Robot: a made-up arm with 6 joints.
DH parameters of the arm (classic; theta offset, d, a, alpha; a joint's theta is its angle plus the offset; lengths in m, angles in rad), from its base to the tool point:
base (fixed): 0 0.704 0.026 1.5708
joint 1: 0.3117 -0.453 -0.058 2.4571
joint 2: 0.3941 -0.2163 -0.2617 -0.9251
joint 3: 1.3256 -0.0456 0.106 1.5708
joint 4: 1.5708 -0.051 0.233 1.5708
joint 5: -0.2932 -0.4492 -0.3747 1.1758
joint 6: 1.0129 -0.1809 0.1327 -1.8
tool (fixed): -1.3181 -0.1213 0 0
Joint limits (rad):
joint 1: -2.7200..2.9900
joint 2: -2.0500..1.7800
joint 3: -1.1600..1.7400
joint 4: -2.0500..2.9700
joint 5: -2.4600..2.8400
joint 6: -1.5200..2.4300
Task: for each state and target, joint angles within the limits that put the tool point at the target. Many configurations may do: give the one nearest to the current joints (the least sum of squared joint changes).
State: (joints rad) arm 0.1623 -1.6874 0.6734 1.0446 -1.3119 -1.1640
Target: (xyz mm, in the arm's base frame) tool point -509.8 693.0 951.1
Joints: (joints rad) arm 0.0004 -1.2973 0.5838 0.9755 -1.5041 -1.3589
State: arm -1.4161 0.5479 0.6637 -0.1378 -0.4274 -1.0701
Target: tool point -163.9 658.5 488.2
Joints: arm -0.8490 0.4551 0.3908 -0.3070 -1.0352 -1.4865
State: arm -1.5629 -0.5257 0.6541 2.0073 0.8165 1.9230
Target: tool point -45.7 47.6 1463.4
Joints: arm -1.0704 -0.5042 0.8253 1.5317 0.8329 1.4449
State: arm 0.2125 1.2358 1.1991 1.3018 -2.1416 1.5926
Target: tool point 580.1 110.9 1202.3
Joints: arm 0.0381 1.2095 1.0439 2.0845 -2.4039 1.8556
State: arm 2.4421 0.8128 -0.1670 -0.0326 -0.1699 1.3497
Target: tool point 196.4 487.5 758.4
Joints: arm 2.3148 0.8921 0.0099 -0.4416 -0.6160 1.1946
